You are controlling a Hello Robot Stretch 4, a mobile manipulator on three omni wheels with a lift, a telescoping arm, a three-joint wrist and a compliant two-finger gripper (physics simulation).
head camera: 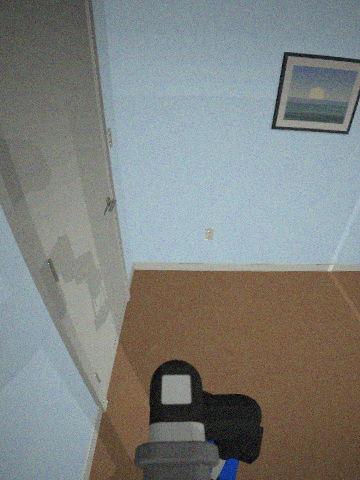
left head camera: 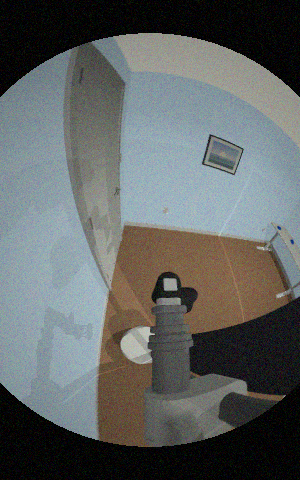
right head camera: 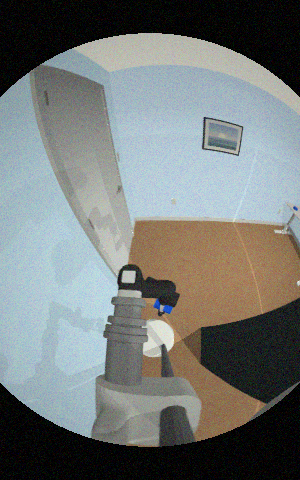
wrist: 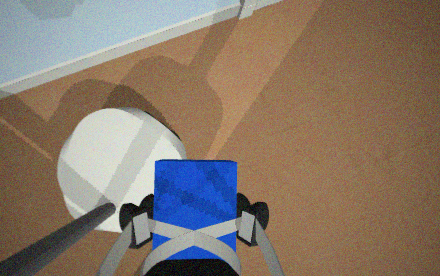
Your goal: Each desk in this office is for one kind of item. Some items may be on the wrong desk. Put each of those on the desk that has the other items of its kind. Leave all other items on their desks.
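Pixels of known places: gripper, fingertip midpoint: (right head camera: 163,305) (wrist: 195,210); robot's base at its link origin: (left head camera: 140,343) (right head camera: 153,336) (wrist: 133,166).
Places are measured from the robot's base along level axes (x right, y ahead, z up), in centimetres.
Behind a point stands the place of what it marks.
Observation:
My gripper (wrist: 195,210) @[x 8.7, y 22.4, z 83.6 cm] is shut on a blue box (wrist: 195,187) @[x 6.3, y 23.5, z 88.2 cm] (right head camera: 163,306) and holds it above the floor; the fingers press on its left and right sides. A bit of the blue box (head camera: 229,469) @[x 10.9, y 20.1, z 88.2 cm] also shows at the bottom of the head camera view, below the dark wrist. A pale desk (left head camera: 285,235) @[x 288.8, y 127.5, z 69.2 cm] with small blue items (left head camera: 292,242) @[x 296.5, y 106.0, z 72.0 cm] on it stands at the right edge of the left head camera view. In the right head camera view, a corner of this desk (right head camera: 291,206) @[x 267.8, y 152.4, z 69.2 cm] shows with one blue item (right head camera: 295,208) @[x 271.7, y 143.8, z 72.1 cm].
A black shelf unit (left head camera: 250,350) @[x 51.9, y -9.4, z 94.2 cm] (right head camera: 240,345) @[x 52.0, y -7.0, z 80.4 cm] stands close on the right. A blue wall (left head camera: 40,240) @[x -43.3, y 33.0, z 122.3 cm] with a grey door (head camera: 65,200) @[x -39.7, y 90.9, z 113.7 cm] (left head camera: 97,150) @[x -39.5, y 94.7, z 139.7 cm] (right head camera: 82,150) @[x -39.6, y 91.8, z 144.8 cm] is close on the left. A picture (head camera: 317,93) @[x 90.2, y 179.1, z 146.6 cm] hangs on the far wall. My white round base (wrist: 115,155) @[x -4.8, y 0.5, z 18.7 cm] is below the gripper.

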